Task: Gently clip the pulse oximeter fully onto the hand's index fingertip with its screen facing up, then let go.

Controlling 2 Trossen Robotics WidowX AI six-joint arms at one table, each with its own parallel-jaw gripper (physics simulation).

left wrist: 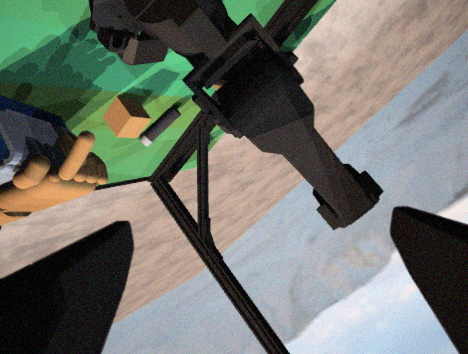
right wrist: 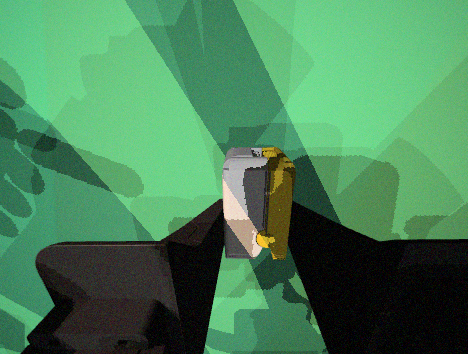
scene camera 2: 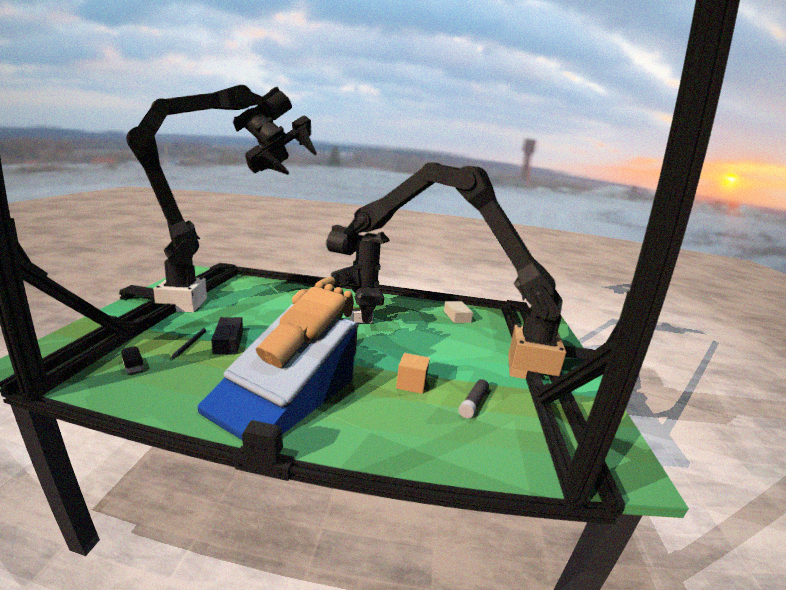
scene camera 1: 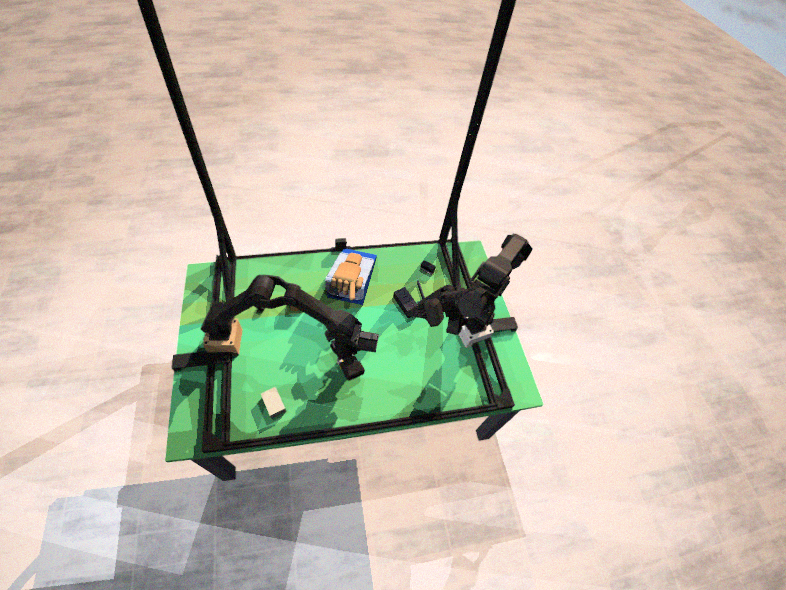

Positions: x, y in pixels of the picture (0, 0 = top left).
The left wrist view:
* left gripper: 262, 227
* cube: 126, 117, on the table
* blue and grey block: 36, 131
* fingertips: 38, 166
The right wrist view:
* right gripper: 253, 205
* pulse oximeter: 258, 183
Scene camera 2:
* left gripper: 302, 163
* right gripper: 363, 318
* cube: 412, 372
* black block: 226, 339, on the table
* blue and grey block: 252, 389
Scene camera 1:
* left gripper: 412, 308
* right gripper: 344, 362
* blue and grey block: 368, 261
